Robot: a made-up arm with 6 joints. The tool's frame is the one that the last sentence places. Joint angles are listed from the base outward.
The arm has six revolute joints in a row. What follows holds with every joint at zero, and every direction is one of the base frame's.
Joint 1 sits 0.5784 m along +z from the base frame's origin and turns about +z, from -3.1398 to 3.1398 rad.
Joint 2 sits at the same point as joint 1 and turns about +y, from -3.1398 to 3.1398 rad.
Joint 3 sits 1.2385 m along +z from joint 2 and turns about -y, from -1.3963 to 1.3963 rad.
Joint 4 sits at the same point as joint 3 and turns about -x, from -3.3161 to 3.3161 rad.
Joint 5 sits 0.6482 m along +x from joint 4 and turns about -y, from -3.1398 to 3.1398 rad.
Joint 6 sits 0.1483 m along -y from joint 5 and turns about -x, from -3.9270 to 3.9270 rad.
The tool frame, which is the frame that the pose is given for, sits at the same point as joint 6; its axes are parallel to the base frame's.
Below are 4 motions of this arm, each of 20 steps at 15 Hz.
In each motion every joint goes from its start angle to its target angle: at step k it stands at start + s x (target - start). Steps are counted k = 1, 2, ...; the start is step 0. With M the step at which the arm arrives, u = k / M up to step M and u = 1 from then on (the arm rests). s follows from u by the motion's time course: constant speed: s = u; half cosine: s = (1 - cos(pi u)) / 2; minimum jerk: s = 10 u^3 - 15 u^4 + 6 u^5.
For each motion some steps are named. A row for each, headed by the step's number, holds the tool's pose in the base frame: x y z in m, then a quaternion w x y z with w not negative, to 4 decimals.
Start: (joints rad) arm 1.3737 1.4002 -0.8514 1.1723 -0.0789 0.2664
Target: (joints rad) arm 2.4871 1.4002 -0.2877 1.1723 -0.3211 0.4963
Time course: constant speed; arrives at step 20
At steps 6, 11, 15, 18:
6: -0.0825 1.0206 0.1566 0.2302 0.7433 -0.1553 -0.6086
11: -0.3964 1.0417 0.1350 0.2924 0.7682 0.0114 -0.5695
15: -0.6609 0.9880 0.1270 0.3353 0.7649 0.1448 -0.5305
18: -0.8563 0.9032 0.1266 0.3628 0.7494 0.2427 -0.4979

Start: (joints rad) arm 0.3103 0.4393 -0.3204 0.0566 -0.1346 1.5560
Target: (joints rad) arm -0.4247 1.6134 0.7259 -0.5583 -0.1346 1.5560
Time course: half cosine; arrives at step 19
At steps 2, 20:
2: 1.0338 0.1543 1.2382 0.5770 -0.6830 0.2081 0.3966
20: 1.3930 -0.7680 -0.0266 0.8140 -0.3113 0.4824 0.0883

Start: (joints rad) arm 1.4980 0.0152 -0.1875 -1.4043 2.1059 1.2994
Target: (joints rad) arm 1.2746 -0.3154 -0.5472 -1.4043 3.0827 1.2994
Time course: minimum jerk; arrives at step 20
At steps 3, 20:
3: 0.0727 0.6094 1.5427 0.9457 0.0499 -0.1446 -0.2868
20: 0.0857 0.1966 1.4646 0.6204 0.0368 -0.2368 -0.7467

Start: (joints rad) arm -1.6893 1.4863 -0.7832 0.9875 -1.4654 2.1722
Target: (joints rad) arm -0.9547 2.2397 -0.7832 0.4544 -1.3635 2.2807
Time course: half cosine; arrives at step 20
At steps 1, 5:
1: -0.1850 -0.8943 0.1029 0.2847 0.1880 0.1312 0.9308
5: -0.1004 -0.8488 0.0143 0.2552 0.2144 0.0864 0.9389

